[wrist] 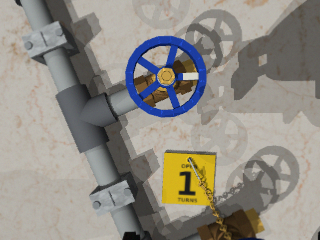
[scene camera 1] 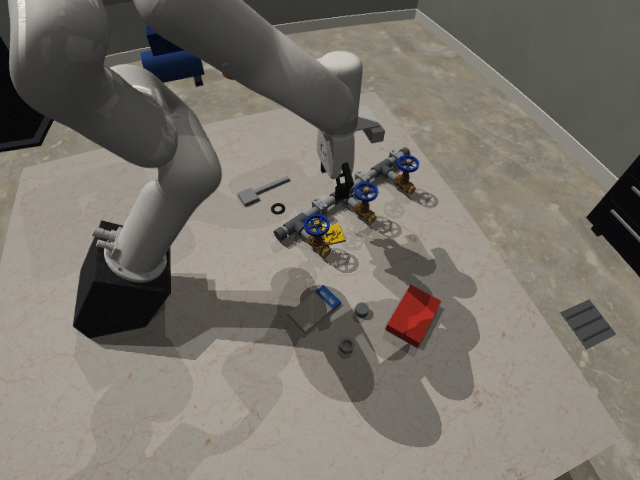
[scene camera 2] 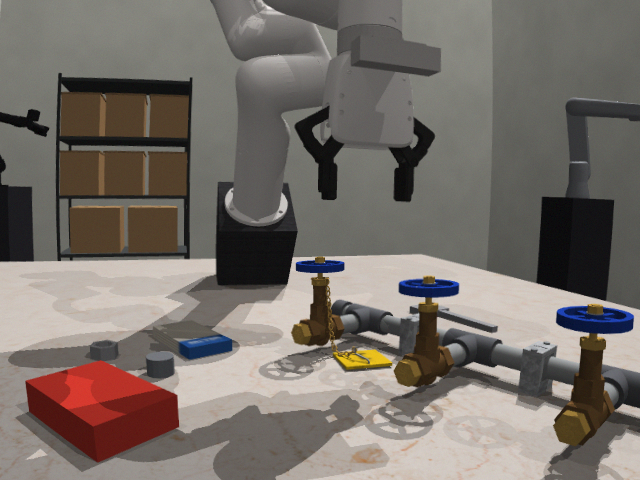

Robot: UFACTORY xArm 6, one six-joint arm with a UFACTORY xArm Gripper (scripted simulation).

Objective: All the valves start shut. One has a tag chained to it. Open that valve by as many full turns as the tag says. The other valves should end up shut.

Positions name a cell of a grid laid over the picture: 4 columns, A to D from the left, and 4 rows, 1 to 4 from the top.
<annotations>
red block: scene camera 1 C3; scene camera 2 A4; not seen in the wrist view (out of frame)
</annotations>
